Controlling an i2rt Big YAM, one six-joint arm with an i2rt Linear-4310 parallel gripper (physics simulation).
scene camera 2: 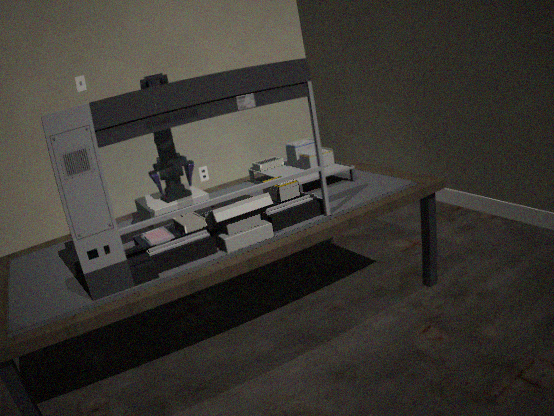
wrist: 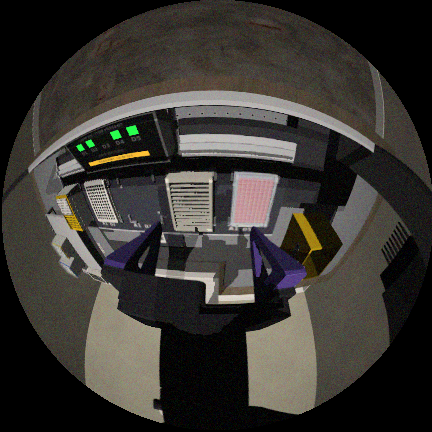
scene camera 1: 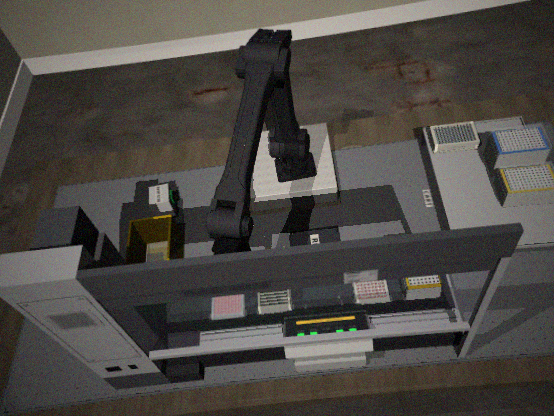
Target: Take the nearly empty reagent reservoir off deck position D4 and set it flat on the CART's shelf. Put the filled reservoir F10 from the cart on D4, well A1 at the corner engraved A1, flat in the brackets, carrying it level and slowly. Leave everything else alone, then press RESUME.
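Places are measured from the arm's base along level axes (x right, y ahead, z up), in centimetres.
Where they show: gripper, fingertip midpoint: [scene camera 2: 176, 190] [wrist: 205, 227]; arm's base, link origin: [scene camera 1: 295, 168].
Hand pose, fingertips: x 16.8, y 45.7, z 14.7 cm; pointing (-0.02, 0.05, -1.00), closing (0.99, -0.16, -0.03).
Things, the pixels of their top centre, and the offset from my fingertips. "spot": a spot on its surface instead.
- pale slatted reservoir, top centre: [wrist: 189, 207] [scene camera 1: 273, 285] [scene camera 2: 188, 218] dx -4.5, dy -5.9, dz -12.4 cm
- label starting with R, top centre: [scene camera 1: 315, 242] [wrist: 159, 237] dx -18.0, dy -21.0, dz -19.4 cm
- top beam, surface spot: [scene camera 1: 300, 252] spot: dx -12.4, dy +14.2, dz +34.4 cm
- yellow bin, top centre: [scene camera 1: 148, 241] [wrist: 315, 265] dx +26.8, dy -23.6, dz -7.3 cm
The pale slatted reservoir [scene camera 1: 274, 301] [scene camera 2: 190, 223] [wrist: 190, 202] sits on deck position D4. My gripper [scene camera 2: 175, 190] [wrist: 205, 227] is open and empty. In the wrist view its two purple fingers point toward the deck, and the reservoir lies beyond the tips, left of centre between them. The gripper is hidden by the top beam in scene camera 1. The other reservoir [scene camera 1: 455, 136] [scene camera 2: 268, 164] sits at the left rear corner of the cart's shelf [scene camera 1: 465, 200] [scene camera 2: 340, 169]. A label starting with R [scene camera 1: 314, 239] shows behind the deck; the RESUME button is not clear.
A pink plate [scene camera 1: 228, 306] [wrist: 254, 200] sits beside D4. A red-dotted rack [scene camera 1: 371, 291] and a yellow-edged rack [scene camera 1: 423, 287] stand on the deck's other side. The top beam [scene camera 1: 300, 252] [scene camera 2: 200, 102] crosses above. The display [scene camera 1: 325, 322] [wrist: 117, 145] stands in front; a yellow bin [scene camera 1: 132, 240] [wrist: 307, 232] stands nearby.
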